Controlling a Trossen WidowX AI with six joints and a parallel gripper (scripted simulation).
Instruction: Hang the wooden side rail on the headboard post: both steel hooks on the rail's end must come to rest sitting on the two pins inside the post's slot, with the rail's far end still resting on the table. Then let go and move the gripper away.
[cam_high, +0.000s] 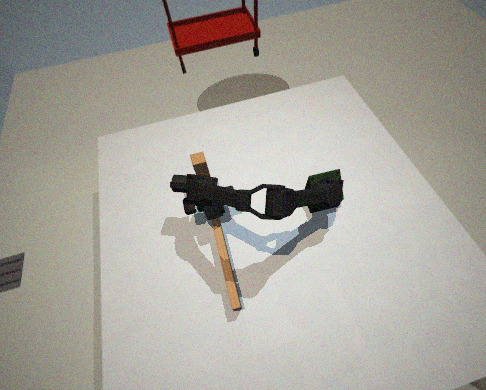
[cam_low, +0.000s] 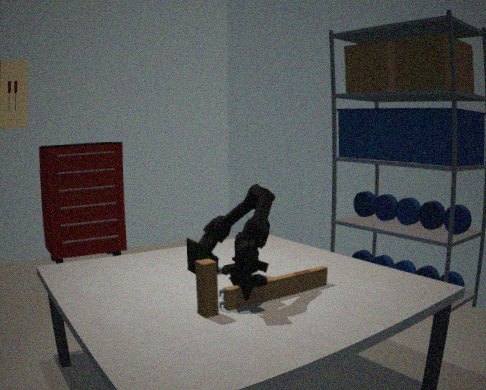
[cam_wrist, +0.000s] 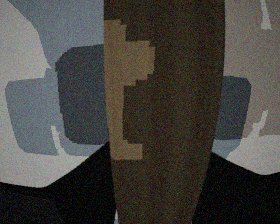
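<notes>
My gripper tip is 1 cm past the headboard post, 14 cm to the left of it and 6 cm below it.
</notes>
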